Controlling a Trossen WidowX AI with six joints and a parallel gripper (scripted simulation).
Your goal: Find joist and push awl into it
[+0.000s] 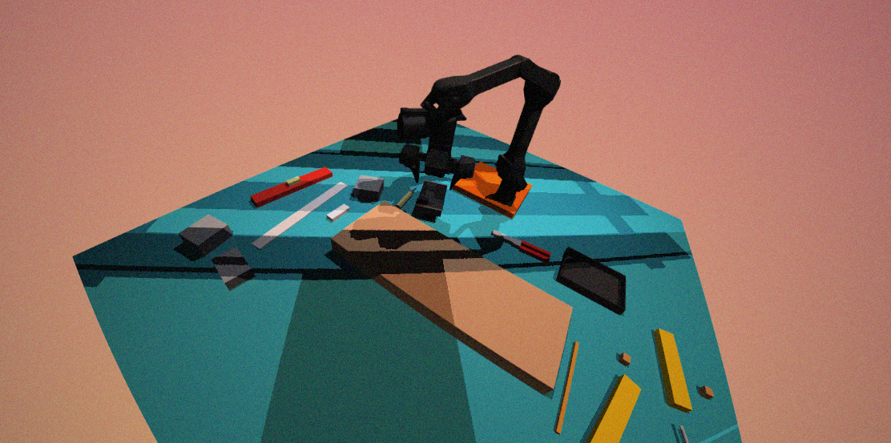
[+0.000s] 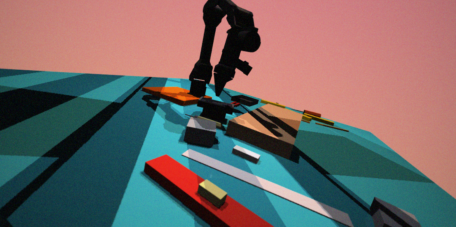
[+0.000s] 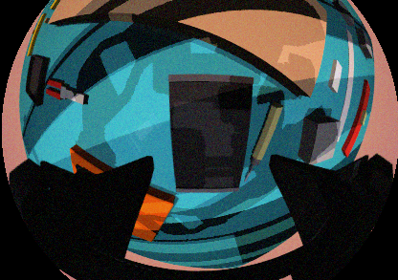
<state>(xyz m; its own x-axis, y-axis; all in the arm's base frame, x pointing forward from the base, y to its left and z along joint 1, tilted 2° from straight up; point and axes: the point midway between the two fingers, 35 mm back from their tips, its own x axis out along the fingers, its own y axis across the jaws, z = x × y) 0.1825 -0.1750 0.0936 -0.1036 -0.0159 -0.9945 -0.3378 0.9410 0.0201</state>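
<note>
Now: gripper tip 20 mm short of the stud finder, 10 mm to the right of it and 70 mm above it. Round my gripper tip: white block (170 mm ahead, 180 mm to the right, 80 mm below); green light (30 mm ahead, 10 mm to the left, 90 mm below); awl (10 mm behind, 80 mm to the right, 80 mm below).
</note>
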